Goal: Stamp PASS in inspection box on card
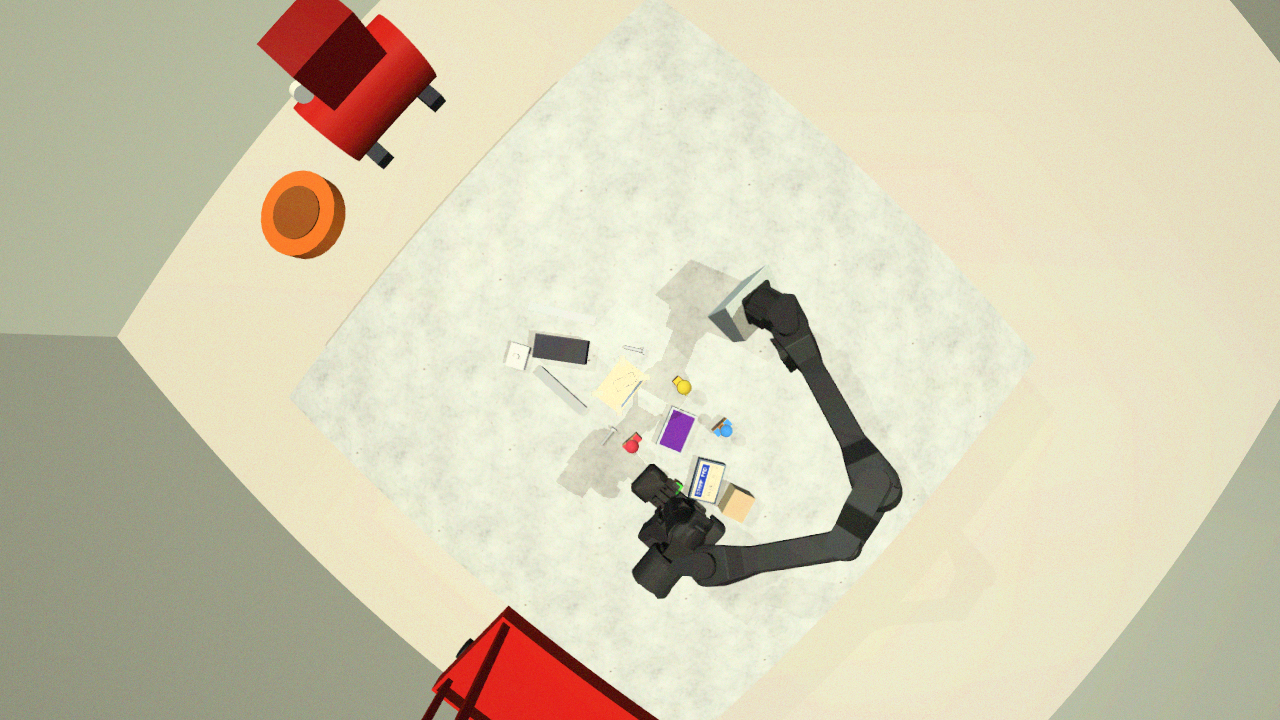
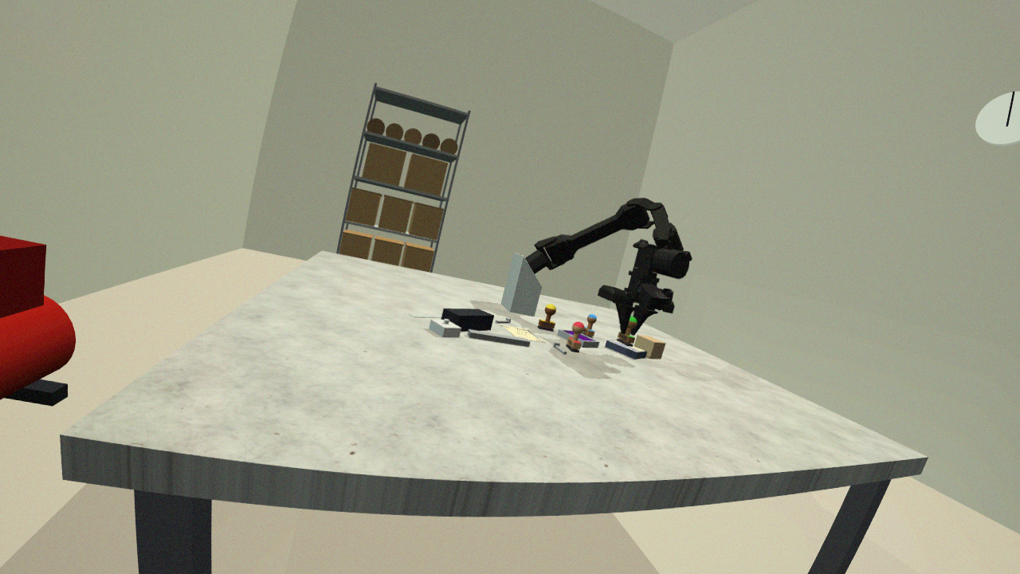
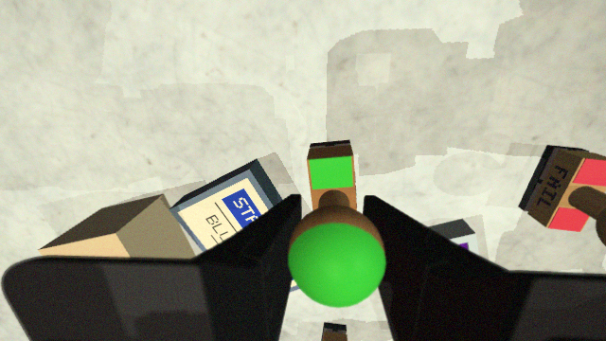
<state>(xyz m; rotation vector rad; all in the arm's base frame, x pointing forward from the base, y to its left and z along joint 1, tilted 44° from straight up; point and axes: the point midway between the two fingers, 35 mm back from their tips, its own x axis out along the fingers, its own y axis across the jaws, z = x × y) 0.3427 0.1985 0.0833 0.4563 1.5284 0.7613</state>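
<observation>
Right now the purple ink pad is 80 mm behind my gripper tip, 90 mm to the right of it and 50 mm below it. Round my gripper tip: cardboard box: 80 mm behind, 120 mm to the left, 40 mm below; then green-knobbed stamp: right at my gripper tip; then red-knobbed stamp: 10 mm ahead, 130 mm to the right, 40 mm below.
</observation>
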